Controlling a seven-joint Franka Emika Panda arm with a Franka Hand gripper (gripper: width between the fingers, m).
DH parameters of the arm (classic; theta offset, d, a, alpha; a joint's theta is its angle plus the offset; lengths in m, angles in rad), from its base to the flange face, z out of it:
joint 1: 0 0.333 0 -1.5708
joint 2: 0 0 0 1.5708
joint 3: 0 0.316 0.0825 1.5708
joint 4: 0 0 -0.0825 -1.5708
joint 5: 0 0.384 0 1.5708
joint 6: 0 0 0.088 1.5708
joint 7: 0 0.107 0 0
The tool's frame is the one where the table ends.
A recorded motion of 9 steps. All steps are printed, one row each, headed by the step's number.
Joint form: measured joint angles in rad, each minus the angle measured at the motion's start. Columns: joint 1, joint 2, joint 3, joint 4, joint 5, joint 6, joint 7.
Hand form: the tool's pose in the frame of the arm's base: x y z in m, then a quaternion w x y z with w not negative. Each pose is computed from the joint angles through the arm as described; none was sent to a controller.
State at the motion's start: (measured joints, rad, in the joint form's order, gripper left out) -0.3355 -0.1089 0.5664 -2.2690 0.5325 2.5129 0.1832
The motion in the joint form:
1: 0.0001 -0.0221 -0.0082 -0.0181 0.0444 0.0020 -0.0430
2: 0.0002 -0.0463 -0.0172 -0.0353 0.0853 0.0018 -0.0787
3: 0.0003 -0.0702 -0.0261 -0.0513 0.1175 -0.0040 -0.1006
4: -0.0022 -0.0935 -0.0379 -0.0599 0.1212 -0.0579 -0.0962
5: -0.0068 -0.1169 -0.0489 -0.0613 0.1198 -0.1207 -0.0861
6: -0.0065 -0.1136 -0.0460 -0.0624 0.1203 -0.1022 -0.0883
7: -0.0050 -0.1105 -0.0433 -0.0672 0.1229 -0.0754 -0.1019
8: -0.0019 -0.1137 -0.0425 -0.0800 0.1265 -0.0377 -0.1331
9: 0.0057 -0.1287 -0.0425 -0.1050 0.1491 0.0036 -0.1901
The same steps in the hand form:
1: 0.5144 0.1168 0.4330 0.19785 -0.95828 0.15564 -0.13539
2: 0.5093 0.1112 0.4357 0.20414 -0.95611 0.15591 -0.14095
3: 0.5041 0.1063 0.4383 0.20903 -0.95411 0.15914 -0.14372
4: 0.4976 0.1024 0.4395 0.20946 -0.95598 0.16229 -0.12601
5: 0.4917 0.0992 0.4434 0.20997 -0.95768 0.16528 -0.10701
6: 0.4929 0.0994 0.4431 0.20931 -0.95705 0.16526 -0.11373
7: 0.4939 0.0993 0.4419 0.20781 -0.95679 0.16128 -0.12388
8: 0.4932 0.0979 0.4409 0.20306 -0.95722 0.15080 -0.14053
9: 0.4886 0.0971 0.4396 0.19932 -0.95750 0.13325 -0.16037

